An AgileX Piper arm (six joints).
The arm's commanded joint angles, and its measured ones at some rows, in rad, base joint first. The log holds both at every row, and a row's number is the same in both.
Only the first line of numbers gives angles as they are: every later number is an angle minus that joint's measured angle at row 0.
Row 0, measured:
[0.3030 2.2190 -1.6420 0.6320 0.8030 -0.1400]
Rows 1 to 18, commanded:
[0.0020 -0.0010 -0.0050 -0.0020 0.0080 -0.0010]
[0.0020 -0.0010 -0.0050 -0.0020 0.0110 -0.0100]
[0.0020 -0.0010 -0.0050 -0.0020 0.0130 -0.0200]
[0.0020 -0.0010 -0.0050 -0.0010 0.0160 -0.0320]
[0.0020 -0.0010 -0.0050 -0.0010 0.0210 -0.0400]
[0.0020 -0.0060 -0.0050 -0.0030 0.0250 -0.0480]
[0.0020 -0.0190 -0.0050 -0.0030 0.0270 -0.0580]
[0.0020 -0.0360 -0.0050 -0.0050 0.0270 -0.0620]
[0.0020 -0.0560 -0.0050 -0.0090 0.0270 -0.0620]
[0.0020 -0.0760 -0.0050 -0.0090 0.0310 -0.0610]
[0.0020 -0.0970 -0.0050 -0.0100 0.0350 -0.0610]
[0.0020 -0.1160 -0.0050 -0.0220 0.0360 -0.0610]
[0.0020 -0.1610 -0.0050 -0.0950 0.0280 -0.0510]
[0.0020 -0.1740 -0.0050 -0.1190 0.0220 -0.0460]
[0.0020 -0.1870 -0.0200 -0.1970 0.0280 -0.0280]
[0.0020 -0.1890 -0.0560 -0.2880 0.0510 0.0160]
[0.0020 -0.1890 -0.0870 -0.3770 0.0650 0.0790]
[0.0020 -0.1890 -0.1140 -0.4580 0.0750 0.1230]
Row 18, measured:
[0.0000 -0.1810 -0.0770 -0.3380 0.0510 0.0540]
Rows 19 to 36, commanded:
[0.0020 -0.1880 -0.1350 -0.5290 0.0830 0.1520]
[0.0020 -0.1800 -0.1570 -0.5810 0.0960 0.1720]
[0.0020 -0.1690 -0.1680 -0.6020 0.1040 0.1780]
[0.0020 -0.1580 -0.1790 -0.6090 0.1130 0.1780]
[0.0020 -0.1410 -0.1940 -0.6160 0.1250 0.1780]
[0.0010 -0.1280 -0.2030 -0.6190 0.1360 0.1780]
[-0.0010 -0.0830 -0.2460 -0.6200 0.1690 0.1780]
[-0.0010 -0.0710 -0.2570 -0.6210 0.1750 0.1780]
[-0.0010 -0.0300 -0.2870 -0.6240 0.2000 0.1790]
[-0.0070 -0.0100 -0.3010 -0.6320 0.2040 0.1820]
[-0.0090 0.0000 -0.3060 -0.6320 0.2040 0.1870]
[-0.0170 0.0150 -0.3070 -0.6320 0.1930 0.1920]
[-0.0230 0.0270 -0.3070 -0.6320 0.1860 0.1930]
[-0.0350 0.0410 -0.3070 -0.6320 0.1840 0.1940]
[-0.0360 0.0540 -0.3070 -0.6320 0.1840 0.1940]
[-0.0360 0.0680 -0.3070 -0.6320 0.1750 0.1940]
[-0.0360 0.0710 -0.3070 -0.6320 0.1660 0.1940]
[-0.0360 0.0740 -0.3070 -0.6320 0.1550 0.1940]
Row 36, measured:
[-0.0350 0.0680 -0.2990 -0.6320 0.1770 0.1860]
